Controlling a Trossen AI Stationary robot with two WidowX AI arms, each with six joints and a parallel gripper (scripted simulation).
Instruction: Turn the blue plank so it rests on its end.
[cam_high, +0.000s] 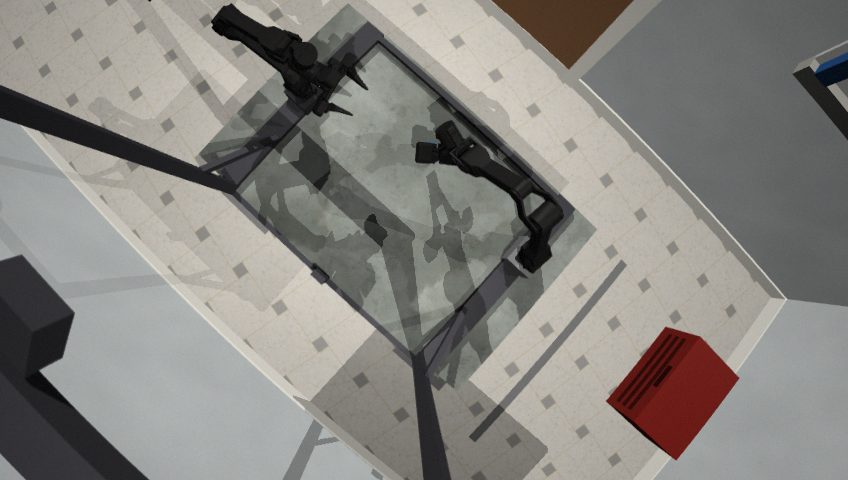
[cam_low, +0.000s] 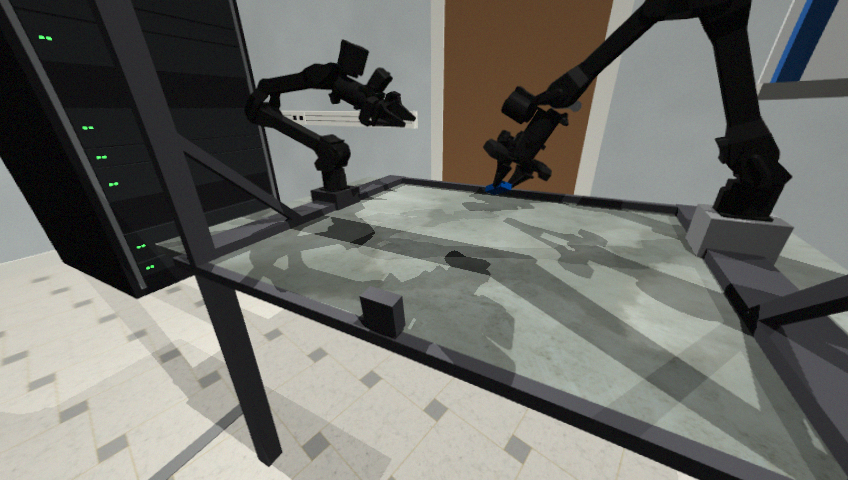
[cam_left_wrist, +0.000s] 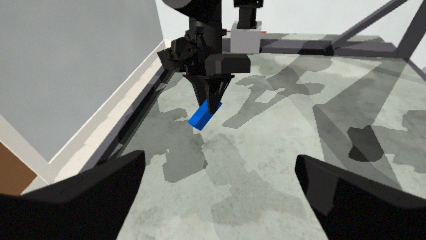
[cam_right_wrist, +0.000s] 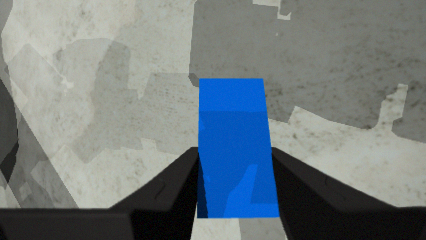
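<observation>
My right hand is 20 mm to the right of the blue plank and 30 mm above it.
</observation>
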